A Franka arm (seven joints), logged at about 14 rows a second.
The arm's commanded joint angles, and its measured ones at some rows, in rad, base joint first. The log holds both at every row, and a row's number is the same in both.
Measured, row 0:
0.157, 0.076, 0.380, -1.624, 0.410, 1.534, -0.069
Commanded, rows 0 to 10:
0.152, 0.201, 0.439, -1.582, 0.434, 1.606, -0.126
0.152, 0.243, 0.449, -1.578, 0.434, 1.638, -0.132
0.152, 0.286, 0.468, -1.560, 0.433, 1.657, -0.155
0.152, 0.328, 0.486, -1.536, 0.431, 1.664, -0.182
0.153, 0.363, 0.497, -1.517, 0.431, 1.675, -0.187
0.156, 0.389, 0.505, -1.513, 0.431, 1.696, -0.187
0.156, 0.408, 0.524, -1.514, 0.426, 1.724, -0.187
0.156, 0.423, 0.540, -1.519, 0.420, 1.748, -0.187
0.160, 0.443, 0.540, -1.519, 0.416, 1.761, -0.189
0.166, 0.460, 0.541, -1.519, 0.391, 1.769, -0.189
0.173, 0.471, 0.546, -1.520, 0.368, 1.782, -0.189
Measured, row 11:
0.162, 0.431, 0.534, -1.552, 0.402, 1.768, -0.174
